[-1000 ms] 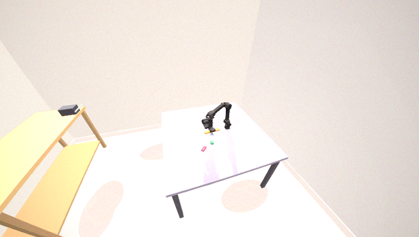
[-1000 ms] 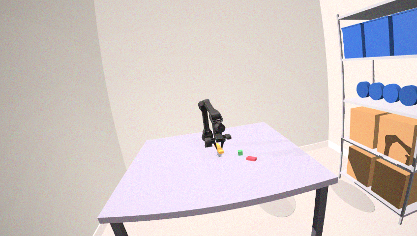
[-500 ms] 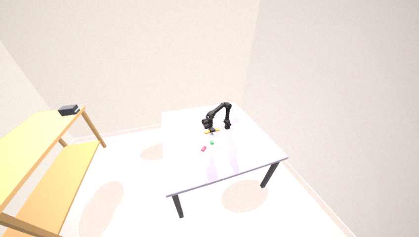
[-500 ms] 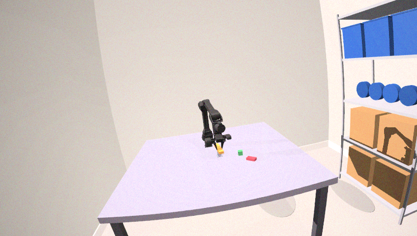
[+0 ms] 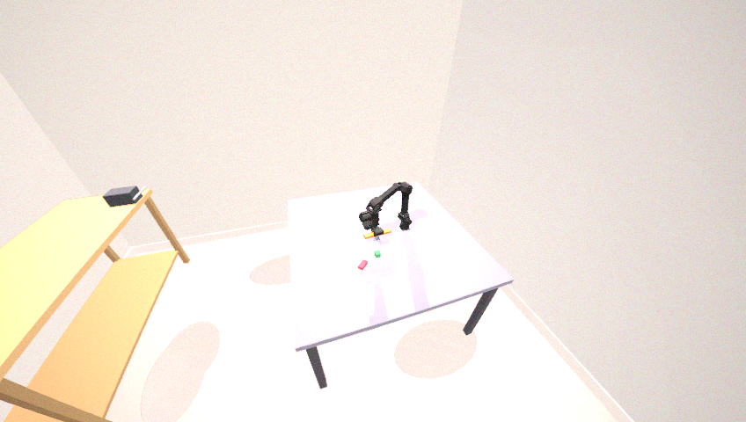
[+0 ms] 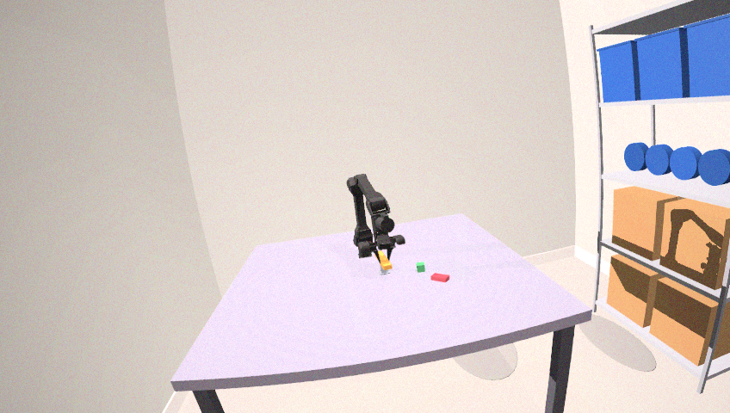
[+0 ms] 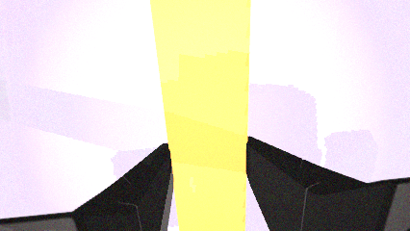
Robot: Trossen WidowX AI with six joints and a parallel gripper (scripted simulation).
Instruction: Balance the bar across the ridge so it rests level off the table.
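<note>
The bar is 30 mm behind my gripper tip. Round my gripper tip: red block (140 mm ahead, 200 mm to the left, 50 mm below); then green cube (20 mm ahead, 150 mm to the left, 40 mm below).
</note>
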